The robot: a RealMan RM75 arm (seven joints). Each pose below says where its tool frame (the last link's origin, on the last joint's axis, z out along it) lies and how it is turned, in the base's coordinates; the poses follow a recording.
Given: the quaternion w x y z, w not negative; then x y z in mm.
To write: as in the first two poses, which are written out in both.
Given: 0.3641 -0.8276 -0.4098 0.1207 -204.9 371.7 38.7
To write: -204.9 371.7 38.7 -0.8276 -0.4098 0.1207 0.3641
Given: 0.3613 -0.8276 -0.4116 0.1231 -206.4 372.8 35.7
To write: -206.4 372.8 35.7 -0.8276 -0.4116 0.1231 0.3613
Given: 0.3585 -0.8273 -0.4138 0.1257 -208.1 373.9 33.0
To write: -208.1 373.9 33.0 -0.8273 -0.4138 0.1257 0.3585
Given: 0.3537 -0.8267 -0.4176 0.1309 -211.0 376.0 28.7
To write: -211.0 376.0 28.7 -0.8267 -0.4176 0.1309 0.3537
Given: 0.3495 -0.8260 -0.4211 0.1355 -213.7 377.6 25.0
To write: -213.7 377.6 25.0 -0.8260 -0.4211 0.1355 0.3495
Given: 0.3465 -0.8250 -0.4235 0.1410 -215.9 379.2 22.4
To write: -215.9 379.2 22.4 -0.8250 -0.4235 0.1410 0.3465
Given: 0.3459 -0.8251 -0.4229 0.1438 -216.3 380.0 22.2
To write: -216.3 380.0 22.2 -0.8251 -0.4229 0.1438 0.3459
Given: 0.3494 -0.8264 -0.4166 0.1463 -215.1 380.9 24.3
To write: -215.1 380.9 24.3 -0.8264 -0.4166 0.1463 0.3494
